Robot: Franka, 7 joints.
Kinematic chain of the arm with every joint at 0, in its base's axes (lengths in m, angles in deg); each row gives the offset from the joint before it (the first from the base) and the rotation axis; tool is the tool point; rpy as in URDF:
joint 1: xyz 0 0 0.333 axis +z
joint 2: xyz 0 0 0 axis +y
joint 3: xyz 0 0 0.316 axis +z
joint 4: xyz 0.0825 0 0 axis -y
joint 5: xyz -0.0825 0 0.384 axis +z
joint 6: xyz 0 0 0 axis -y
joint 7: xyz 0.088 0 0 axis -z
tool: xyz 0 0 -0.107 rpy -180 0 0
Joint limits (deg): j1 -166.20..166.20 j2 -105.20..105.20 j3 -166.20..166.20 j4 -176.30..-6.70 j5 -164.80..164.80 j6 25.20..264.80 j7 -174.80..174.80
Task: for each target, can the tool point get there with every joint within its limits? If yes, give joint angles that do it. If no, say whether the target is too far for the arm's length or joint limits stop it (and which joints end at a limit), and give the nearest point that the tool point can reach.
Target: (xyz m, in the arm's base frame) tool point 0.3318 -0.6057 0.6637
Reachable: yes | joints -47.41 75.83 -106.82 -40.28 47.54 226.00 -10.87
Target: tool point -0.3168 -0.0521 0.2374
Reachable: yes | joints 130.68 13.15 79.08 -156.94 -79.49 69.20 -42.48
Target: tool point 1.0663 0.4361 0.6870
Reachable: no: too far | nearest point 0.7590 0.3104 0.5850 | short by 0.347 m
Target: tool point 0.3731 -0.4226 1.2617
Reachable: no: too far | nearest point 0.2946 -0.3337 1.0664 | short by 0.229 m
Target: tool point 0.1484 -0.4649 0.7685
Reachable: yes | joints 34.50 -75.21 -47.79 -107.01 -99.49 128.45 135.71
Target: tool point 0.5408 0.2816 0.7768
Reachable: yes | joints 24.55 5.76 -0.40 -73.46 -138.32 163.17 93.63
